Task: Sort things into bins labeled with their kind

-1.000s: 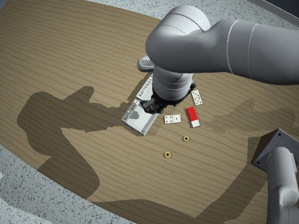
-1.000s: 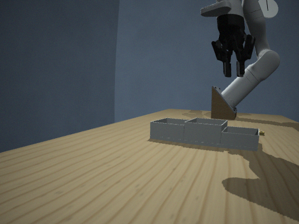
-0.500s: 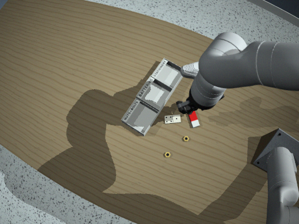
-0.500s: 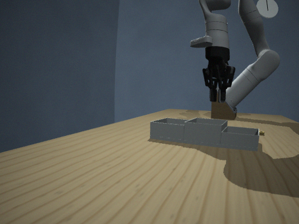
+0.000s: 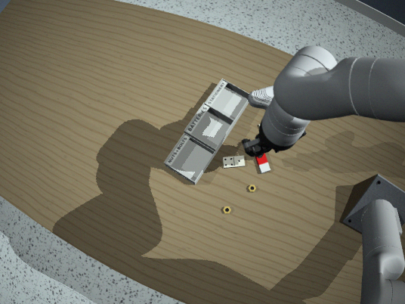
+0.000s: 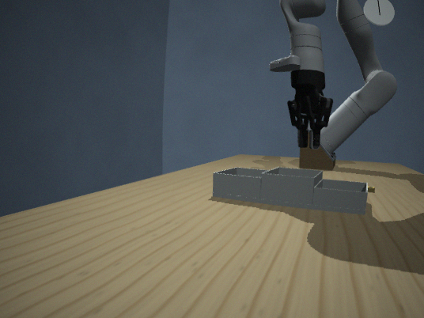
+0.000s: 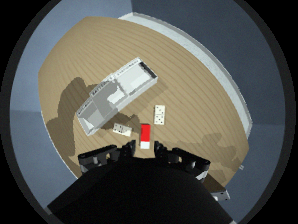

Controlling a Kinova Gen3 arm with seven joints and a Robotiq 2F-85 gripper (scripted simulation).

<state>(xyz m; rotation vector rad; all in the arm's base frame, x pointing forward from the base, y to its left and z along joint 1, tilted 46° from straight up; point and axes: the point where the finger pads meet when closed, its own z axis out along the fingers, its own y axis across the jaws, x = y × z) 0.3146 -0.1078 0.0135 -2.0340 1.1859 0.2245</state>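
Right now the white eraser is 90 mm below my hand and 10 mm to the left of it.
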